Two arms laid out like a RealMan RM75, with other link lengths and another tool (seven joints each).
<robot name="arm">
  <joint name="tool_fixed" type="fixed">
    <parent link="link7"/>
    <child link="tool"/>
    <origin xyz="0.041 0.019 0.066" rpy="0.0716 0 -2.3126"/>
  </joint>
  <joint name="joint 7" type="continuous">
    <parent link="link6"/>
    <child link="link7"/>
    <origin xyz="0 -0.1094 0" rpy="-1.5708 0 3.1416"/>
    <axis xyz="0 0 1"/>
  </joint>
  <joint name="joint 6" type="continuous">
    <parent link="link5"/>
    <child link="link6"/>
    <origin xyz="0 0 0" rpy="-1.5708 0 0"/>
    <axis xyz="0 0 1"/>
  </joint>
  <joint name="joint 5" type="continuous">
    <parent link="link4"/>
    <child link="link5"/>
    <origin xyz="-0.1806 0 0" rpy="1.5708 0 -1.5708"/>
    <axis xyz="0 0 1"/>
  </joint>
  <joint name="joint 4" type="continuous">
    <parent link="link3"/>
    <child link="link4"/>
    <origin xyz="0 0 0" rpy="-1.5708 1.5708 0"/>
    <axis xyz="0 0 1"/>
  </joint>
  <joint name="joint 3" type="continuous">
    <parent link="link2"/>
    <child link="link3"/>
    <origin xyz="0.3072 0 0" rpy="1.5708 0 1.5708"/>
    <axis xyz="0 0 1"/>
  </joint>
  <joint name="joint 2" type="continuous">
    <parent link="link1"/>
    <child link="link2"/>
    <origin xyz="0 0 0" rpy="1.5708 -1.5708 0"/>
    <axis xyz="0 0 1"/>
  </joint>
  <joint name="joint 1" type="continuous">
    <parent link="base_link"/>
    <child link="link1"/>
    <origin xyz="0 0 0.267" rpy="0 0 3.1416"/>
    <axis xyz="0 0 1"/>
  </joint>
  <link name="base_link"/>
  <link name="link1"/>
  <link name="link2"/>
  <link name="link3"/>
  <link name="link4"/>
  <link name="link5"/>
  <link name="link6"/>
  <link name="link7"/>
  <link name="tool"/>
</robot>
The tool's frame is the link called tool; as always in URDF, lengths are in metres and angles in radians. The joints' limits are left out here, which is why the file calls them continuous.
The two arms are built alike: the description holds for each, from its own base.
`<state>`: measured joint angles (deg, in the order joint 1, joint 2, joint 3, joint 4, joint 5, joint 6, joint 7); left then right.
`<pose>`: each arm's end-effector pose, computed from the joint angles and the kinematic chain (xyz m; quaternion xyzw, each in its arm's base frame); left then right.
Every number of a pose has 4 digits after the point. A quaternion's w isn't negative.
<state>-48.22 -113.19 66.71 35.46 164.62 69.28 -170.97 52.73 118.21 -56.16 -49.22 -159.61 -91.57 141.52</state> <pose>-0.3568 0.3793 0.0108 -0.8838 -0.2463 0.3314 0.2200 0.2268 0.4470 -0.0265 -0.6281 0.7314 -0.1604 0.2119</pose>
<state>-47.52 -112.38 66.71 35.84 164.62 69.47 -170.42 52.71 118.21 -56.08 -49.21 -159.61 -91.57 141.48</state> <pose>-0.3630 0.3786 0.0191 -0.8812 -0.2468 0.3358 0.2233 0.2269 0.4469 -0.0264 -0.6279 0.7317 -0.1601 0.2116</pose>
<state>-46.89 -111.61 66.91 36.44 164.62 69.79 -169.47 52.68 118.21 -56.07 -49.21 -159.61 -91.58 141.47</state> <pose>-0.3683 0.3785 0.0276 -0.8799 -0.2417 0.3415 0.2253 0.2272 0.4468 -0.0264 -0.6277 0.7318 -0.1601 0.2115</pose>
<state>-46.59 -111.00 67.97 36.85 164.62 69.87 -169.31 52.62 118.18 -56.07 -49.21 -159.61 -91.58 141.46</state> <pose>-0.3715 0.3795 0.0342 -0.8778 -0.2350 0.3499 0.2277 0.2277 0.4467 -0.0262 -0.6274 0.7321 -0.1602 0.2116</pose>
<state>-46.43 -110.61 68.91 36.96 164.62 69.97 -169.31 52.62 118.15 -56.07 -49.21 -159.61 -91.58 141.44</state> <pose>-0.3737 0.3794 0.0381 -0.8761 -0.2306 0.3571 0.2276 0.2278 0.4468 -0.0259 -0.6274 0.7320 -0.1602 0.2119</pose>
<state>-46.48 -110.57 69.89 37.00 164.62 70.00 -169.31 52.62 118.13 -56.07 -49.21 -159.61 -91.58 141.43</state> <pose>-0.3737 0.3796 0.0387 -0.8759 -0.2243 0.3628 0.2256 0.2278 0.4469 -0.0257 -0.6274 0.7319 -0.1602 0.2120</pose>
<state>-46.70 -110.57 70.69 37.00 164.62 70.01 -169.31 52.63 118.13 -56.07 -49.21 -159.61 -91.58 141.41</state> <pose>-0.3726 0.3808 0.0388 -0.8762 -0.2178 0.3669 0.2242 0.2278 0.4469 -0.0257 -0.6276 0.7318 -0.1602 0.2120</pose>
